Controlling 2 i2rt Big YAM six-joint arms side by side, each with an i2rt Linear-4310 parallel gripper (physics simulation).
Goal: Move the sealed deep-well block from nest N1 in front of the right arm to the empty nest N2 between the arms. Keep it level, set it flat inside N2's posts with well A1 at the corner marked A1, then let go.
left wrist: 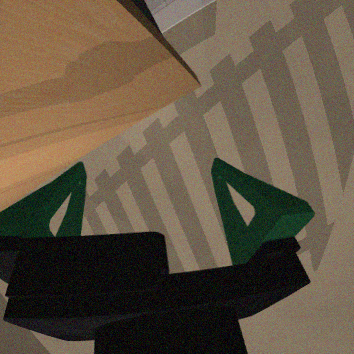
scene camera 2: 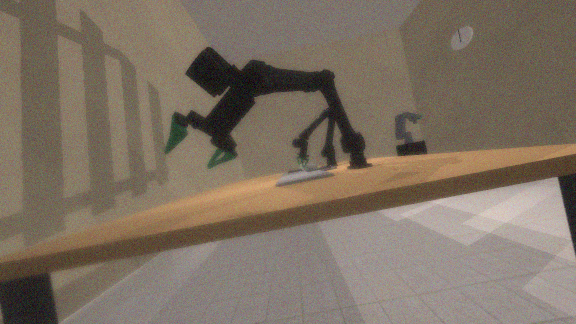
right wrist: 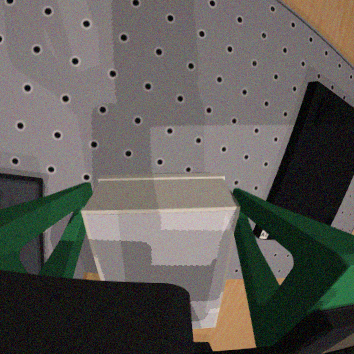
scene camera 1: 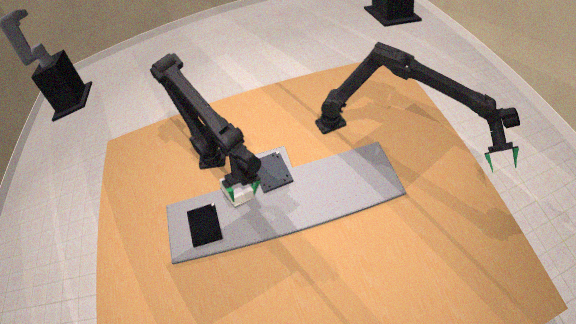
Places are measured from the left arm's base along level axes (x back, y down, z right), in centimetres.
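Where they show: left gripper, fingertip midpoint: (left wrist: 150, 165) (scene camera 2: 188, 160) (scene camera 1: 504, 170); right gripper, fingertip midpoint: (scene camera 2: 301, 166) (right wrist: 162, 194) (scene camera 1: 243, 197); left arm's base, origin of the base link: (scene camera 2: 359, 167) (scene camera 1: 330, 124); right arm's base, origin of the base link: (scene camera 1: 212, 160).
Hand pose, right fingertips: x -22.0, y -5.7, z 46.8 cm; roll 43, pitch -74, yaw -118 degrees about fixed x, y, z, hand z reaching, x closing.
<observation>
Things, the pixels of their centre, and the offset from my right fingertips. Level surfaces: height alone.
- white sealed block, body centre: (right wrist: 164, 262) (scene camera 1: 236, 188) (scene camera 2: 308, 166) dx +5.9, dy +1.1, dz +1.4 cm
- Nest N1, body centre: (right wrist: 321, 175) (scene camera 1: 203, 224) dx -2.1, dy +3.5, dz +18.6 cm
- Nest N2, body centre: (scene camera 1: 271, 170) dx +9.1, dy +3.3, dz -14.0 cm
- perforated grey board, its level: dy +4.4 cm
The white sealed block (scene camera 1: 239, 195) (right wrist: 160, 227) is held above the grey board, between the two nests in scene camera 1. My right gripper (scene camera 1: 244, 194) (right wrist: 162, 194) (scene camera 2: 303, 165) is shut on its two sides. The block looks roughly level. Nest N1 (scene camera 1: 204, 226) (right wrist: 320, 150), black and empty, lies at the lower left in scene camera 1. Nest N2 (scene camera 1: 276, 172) (right wrist: 25, 187), dark grey and empty with small posts, lies to the block's right there; a small white mark shows at its top corner. My left gripper (scene camera 1: 504, 169) (scene camera 2: 187, 160) (left wrist: 150, 165) is open and empty, far from the block.
The perforated grey board (scene camera 1: 345, 180) (right wrist: 150, 105) lies on the wooden table (scene camera 1: 240, 285) (scene camera 2: 250, 220). My left arm (scene camera 1: 440, 82) reaches out past the table's right edge in scene camera 1. Black pedestals (scene camera 1: 60, 82) (scene camera 1: 392, 10) stand on the floor beyond the table.
</observation>
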